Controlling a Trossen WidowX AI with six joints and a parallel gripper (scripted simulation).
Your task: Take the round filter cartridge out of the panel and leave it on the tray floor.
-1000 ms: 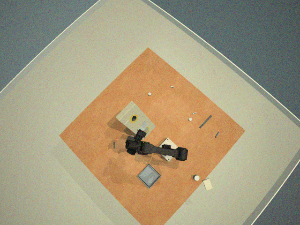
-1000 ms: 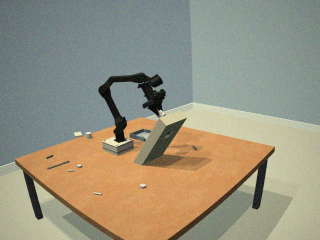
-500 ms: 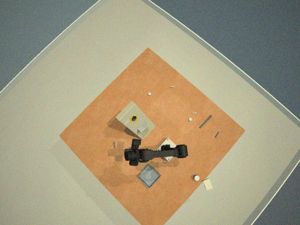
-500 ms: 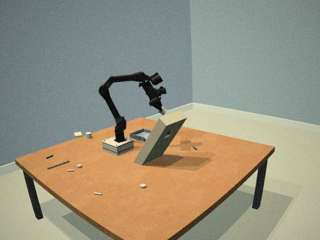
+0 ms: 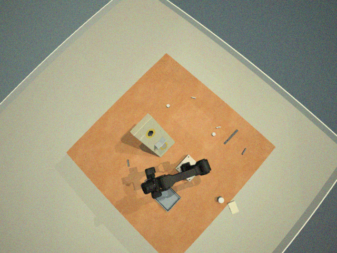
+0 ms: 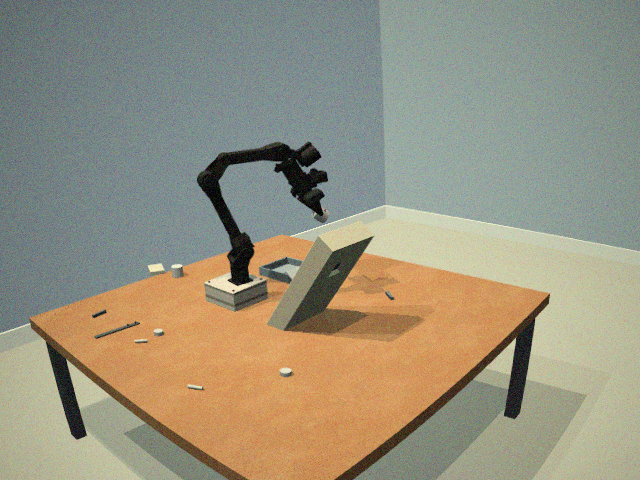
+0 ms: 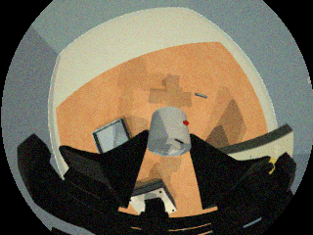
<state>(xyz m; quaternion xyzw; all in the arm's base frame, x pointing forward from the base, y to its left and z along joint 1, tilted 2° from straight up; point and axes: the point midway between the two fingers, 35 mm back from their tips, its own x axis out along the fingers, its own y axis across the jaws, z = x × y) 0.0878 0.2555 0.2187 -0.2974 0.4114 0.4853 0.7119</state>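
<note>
The blue-grey tray lies 20 cm behind my gripper tip and 25 cm below it. Also, from my gripper tip: pale block: 58 cm behind, 37 cm to the right, 25 cm below; white cartridge: right at my gripper tip; beige service panel: 24 cm ahead, 21 cm to the right, 11 cm below.
</note>
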